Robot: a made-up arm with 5 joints.
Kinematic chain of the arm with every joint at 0, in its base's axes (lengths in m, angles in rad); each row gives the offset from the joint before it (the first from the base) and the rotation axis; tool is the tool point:
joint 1: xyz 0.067 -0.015 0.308 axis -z
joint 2: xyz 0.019 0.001 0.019 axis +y
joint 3: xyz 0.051 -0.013 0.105 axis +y
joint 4: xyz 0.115 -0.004 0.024 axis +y
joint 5: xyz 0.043 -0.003 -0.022 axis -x
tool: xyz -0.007 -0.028 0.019
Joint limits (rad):
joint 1: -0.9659..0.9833
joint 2: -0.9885..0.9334
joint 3: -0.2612..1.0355
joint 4: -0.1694..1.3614
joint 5: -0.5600..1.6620
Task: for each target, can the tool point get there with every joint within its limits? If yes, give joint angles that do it. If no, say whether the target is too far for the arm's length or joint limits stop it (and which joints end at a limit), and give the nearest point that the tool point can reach.
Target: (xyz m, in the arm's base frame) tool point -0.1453 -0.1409 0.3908
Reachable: no: joint limits stop it (at a limit: joint 1, joint 2, joint 3, joint 4, joint 5) | nearest point 0.0567 -0.0948 0.4070 | short by 0.208 m
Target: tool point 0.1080 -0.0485 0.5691
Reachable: yes | joints 0.1832 -0.8396 -0.1501 0.5753 0.7811
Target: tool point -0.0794 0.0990 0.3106
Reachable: no: joint limits stop it (at a limit: joint 1, joint 2, joint 3, joint 4, joint 5) | nearest point 0.1077 0.0482 0.2359 | short by 0.208 m
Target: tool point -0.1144 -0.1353 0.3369
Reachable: no: joint limits stop it (at a limit: joint 1, joint 2, joint 3, joint 4, joint 5) | nearest point 0.0567 -0.0948 0.4070 | short by 0.189 m
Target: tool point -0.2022 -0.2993 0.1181
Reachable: no: too far | nearest point 0.0803 -0.1303 0.1972 | short by 0.339 m
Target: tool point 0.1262 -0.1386 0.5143
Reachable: yes | joints 0.7773 -0.6312 0.2043 0.2754 0.0199
